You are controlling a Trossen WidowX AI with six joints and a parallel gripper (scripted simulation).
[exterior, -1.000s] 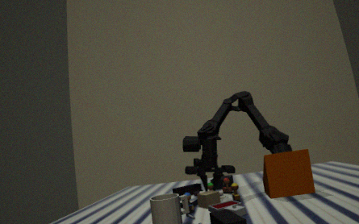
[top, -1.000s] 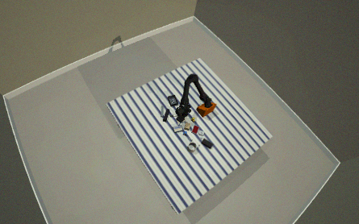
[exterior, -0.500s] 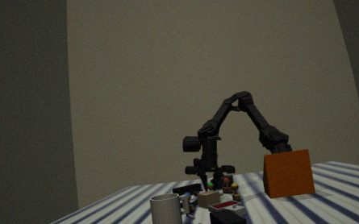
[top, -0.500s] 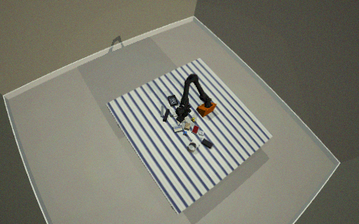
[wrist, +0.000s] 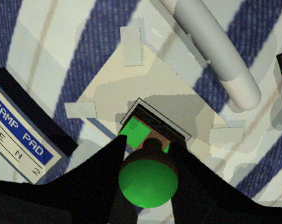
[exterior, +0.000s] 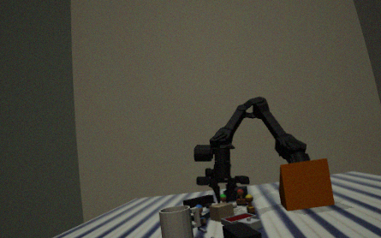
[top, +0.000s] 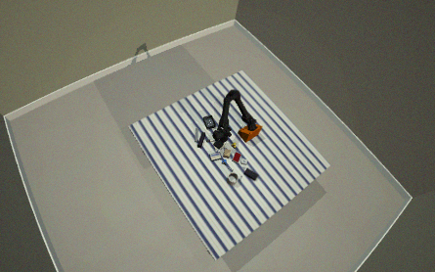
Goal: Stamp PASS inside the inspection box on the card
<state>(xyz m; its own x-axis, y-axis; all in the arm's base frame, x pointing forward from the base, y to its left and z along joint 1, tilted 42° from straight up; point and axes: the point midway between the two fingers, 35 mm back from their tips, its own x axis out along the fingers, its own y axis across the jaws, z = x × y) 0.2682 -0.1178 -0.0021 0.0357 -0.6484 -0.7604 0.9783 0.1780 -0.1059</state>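
Right now the white card is 30 mm below my gripper tip. From my gripper tip the other things lie so: tan block: 90 mm to the left, 10 mm ahead; red-knobbed stamp: 80 mm behind, 70 mm to the right, 10 mm below; stamp with green knob: 10 mm below.
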